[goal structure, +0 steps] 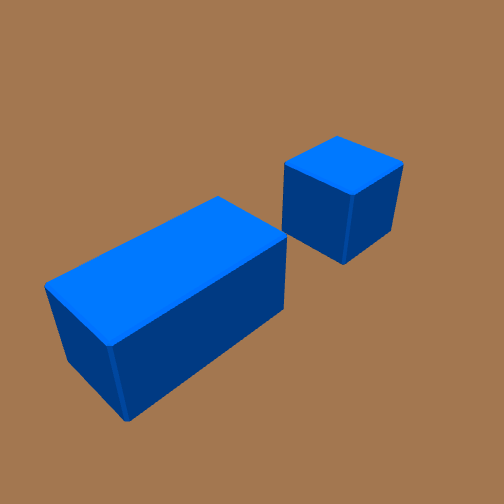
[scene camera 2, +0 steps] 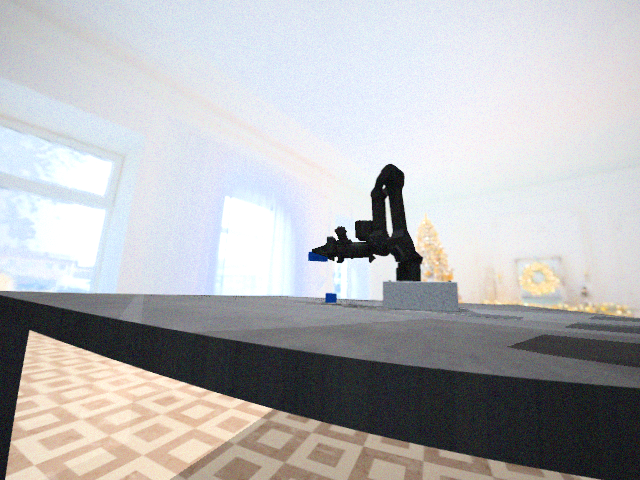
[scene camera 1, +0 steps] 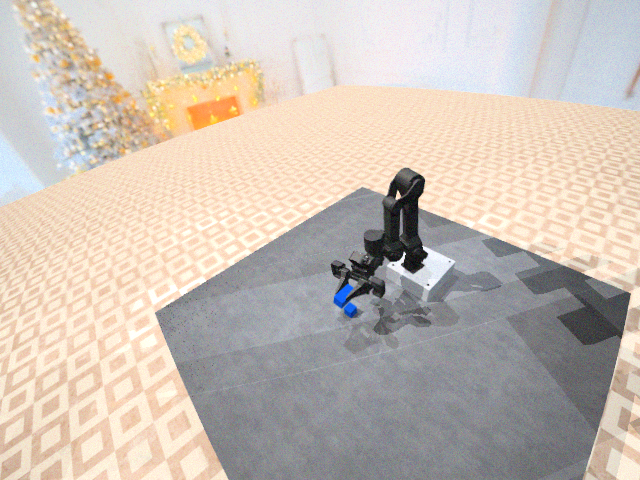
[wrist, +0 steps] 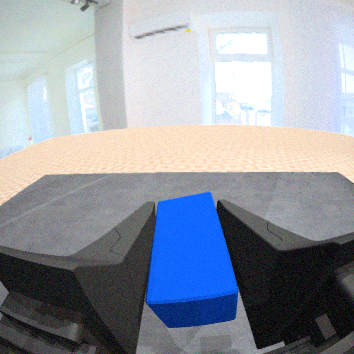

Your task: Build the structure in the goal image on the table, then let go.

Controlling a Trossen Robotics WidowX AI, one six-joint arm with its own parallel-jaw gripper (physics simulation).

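Frame: origin at the arm's base, x back, y right, z up, level; metres.
Where they show: gripper, fingertip midpoint: (scene camera 2: 313, 251) (scene camera 1: 340, 296) (wrist: 185, 208); arm's base at its link origin: (scene camera 2: 409, 283) (scene camera 1: 412, 265).
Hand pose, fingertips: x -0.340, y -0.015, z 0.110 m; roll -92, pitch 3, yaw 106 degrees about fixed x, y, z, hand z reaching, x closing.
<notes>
Each offset is from my fingertips to the top centre of the thing. Level surfaces: height alone.
My gripper (scene camera 1: 345, 293) (scene camera 2: 319, 253) (wrist: 185, 208) is shut on a long blue block {dx +0.018, dy +0.006, dz +0.003 m} (scene camera 1: 341, 298) (scene camera 2: 316, 256) (wrist: 192, 250). The block lies lengthwise between the fingers, about level, and sits slightly skewed between them in the wrist view. It is held well above the table, as scene camera 2 shows. A small blue cube {dx +0.058, dy +0.041, dz -0.148 m} (scene camera 1: 350, 310) (scene camera 2: 330, 297) rests on the grey table {dz -0.181 m} (scene camera 1: 289, 403) (scene camera 2: 248, 322), below the held block and apart from it. The small cube does not show in the wrist view.
The arm's pale base block (scene camera 1: 421, 284) (scene camera 2: 419, 295) stands on the table near the small cube, to its right in both scene views. The black arm rises from it. Shadows fall on the table around the base. The table's edge shows beyond the fingers in the wrist view.
</notes>
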